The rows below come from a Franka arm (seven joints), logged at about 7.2 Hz.
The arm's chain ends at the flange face. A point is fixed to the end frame.
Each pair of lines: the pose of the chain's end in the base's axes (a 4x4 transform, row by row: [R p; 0 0 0 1], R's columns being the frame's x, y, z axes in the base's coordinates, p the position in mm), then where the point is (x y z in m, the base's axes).
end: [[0.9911 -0.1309 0.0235 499.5], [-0.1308 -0.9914 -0.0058 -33.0], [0.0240 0.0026 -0.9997 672.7], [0 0 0 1]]
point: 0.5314 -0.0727 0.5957
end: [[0.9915 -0.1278 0.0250 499.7], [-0.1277 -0.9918 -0.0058 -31.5], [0.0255 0.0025 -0.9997 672.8], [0 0 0 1]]
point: 0.5319 -0.0711 0.5958
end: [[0.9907 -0.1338 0.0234 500.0], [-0.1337 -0.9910 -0.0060 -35.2], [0.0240 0.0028 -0.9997 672.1], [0 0 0 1]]
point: 0.5318 -0.0750 0.5951
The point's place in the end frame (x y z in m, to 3 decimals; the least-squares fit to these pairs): 0.035 0.035 0.078
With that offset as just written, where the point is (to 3 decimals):
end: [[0.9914 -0.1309 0.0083 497.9], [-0.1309 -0.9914 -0.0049 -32.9], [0.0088 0.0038 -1.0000 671.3], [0 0 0 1]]
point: 0.529 -0.073 0.594
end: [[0.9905 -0.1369 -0.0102 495.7], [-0.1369 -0.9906 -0.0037 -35.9], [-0.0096 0.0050 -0.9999 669.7], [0 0 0 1]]
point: 0.525 -0.076 0.592
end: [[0.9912 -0.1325 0.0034 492.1], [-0.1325 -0.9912 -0.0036 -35.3], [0.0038 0.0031 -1.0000 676.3], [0 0 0 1]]
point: 0.522 -0.075 0.599
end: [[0.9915 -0.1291 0.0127 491.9], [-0.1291 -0.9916 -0.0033 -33.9], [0.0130 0.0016 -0.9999 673.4], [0 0 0 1]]
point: 0.523 -0.073 0.596
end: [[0.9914 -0.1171 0.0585 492.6], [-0.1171 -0.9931 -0.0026 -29.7], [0.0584 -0.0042 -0.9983 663.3], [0 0 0 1]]
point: 0.528 -0.069 0.587
